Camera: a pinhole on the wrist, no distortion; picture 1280 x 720 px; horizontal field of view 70.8 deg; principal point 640.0 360.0 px. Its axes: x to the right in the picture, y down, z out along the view. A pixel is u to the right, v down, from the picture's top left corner.
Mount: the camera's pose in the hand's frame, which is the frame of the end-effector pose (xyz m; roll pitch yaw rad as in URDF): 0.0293 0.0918 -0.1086 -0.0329 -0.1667 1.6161
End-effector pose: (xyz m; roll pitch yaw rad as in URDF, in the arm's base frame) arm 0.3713 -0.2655 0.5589 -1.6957 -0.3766 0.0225
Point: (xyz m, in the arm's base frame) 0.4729 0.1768 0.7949
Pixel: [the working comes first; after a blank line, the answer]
In the camera's frame: -0.2393 -0.1651 0.5653

259 97
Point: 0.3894 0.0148 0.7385
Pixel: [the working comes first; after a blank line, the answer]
In the camera's frame: -0.2211 -0.0600 0.4072

151 227
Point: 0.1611 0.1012 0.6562
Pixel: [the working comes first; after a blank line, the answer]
In the camera's frame: -0.2132 0.1782 0.5049

260 678
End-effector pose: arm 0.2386 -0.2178 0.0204 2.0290 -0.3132 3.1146
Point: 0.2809 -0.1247 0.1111
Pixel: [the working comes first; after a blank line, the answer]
In the camera's frame: 0.0642 0.0328 0.1419

1048 568
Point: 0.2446 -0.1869 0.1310
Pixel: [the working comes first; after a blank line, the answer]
In the camera's frame: 0.0323 -0.0035 0.0850

982 323
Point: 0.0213 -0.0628 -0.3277
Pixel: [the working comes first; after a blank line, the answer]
In the camera's frame: -0.3121 -0.0723 0.4752

49 223
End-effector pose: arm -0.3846 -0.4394 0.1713 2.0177 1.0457 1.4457
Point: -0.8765 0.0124 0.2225
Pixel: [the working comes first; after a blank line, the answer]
In the camera's frame: -0.0967 -0.1027 -0.5331

behind the camera
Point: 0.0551 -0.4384 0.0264
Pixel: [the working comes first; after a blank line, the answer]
In the camera's frame: 0.1531 -0.1435 0.4894

922 96
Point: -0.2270 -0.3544 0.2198
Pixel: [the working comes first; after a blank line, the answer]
In the camera's frame: 0.1057 0.0100 0.1760

1181 411
